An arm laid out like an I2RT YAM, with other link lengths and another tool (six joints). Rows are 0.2 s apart.
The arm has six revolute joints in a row. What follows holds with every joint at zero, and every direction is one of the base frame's.
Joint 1 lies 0.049 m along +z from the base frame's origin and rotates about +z.
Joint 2 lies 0.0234 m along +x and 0.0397 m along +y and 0.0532 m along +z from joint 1 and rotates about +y.
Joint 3 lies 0.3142 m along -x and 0.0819 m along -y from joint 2 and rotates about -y.
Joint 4 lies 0.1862 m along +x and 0.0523 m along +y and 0.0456 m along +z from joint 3 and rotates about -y.
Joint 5 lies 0.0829 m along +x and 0.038 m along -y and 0.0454 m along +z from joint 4 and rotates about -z.
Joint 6 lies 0.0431 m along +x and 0.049 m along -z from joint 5 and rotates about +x.
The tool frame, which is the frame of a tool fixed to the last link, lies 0.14 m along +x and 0.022 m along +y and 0.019 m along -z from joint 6; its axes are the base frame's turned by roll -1.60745, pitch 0.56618 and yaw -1.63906 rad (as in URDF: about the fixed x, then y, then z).
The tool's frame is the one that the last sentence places.
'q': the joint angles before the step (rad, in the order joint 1, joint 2, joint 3, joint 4, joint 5, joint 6). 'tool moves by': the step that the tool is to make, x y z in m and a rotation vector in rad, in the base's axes. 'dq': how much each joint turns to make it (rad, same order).
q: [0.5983 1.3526 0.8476 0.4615 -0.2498 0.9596]
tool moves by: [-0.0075 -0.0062 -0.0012 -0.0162 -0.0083 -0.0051]
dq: [0.0000 -0.0359 -0.0160 -0.0266 0.0059 -0.0184]
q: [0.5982 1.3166 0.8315 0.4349 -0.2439 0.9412]
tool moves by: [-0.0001 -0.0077 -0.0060 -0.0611 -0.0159 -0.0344]
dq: [-0.0002 -0.0260 0.0100 -0.0703 0.0382 -0.0585]
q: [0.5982 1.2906 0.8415 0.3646 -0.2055 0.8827]
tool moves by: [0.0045 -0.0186 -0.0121 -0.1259 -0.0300 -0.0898]
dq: [-0.0002 -0.0411 0.0217 -0.1261 0.1031 -0.1110]
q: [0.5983 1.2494 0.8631 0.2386 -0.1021 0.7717]
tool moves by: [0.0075 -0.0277 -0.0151 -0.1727 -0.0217 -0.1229]
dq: [0.0012 -0.0368 0.0415 -0.1614 0.1512 -0.1287]
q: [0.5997 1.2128 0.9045 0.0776 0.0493 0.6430]
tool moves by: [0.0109 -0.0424 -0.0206 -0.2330 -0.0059 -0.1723]
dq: [0.0009 -0.0186 0.0439 -0.1673 0.2212 -0.1409]
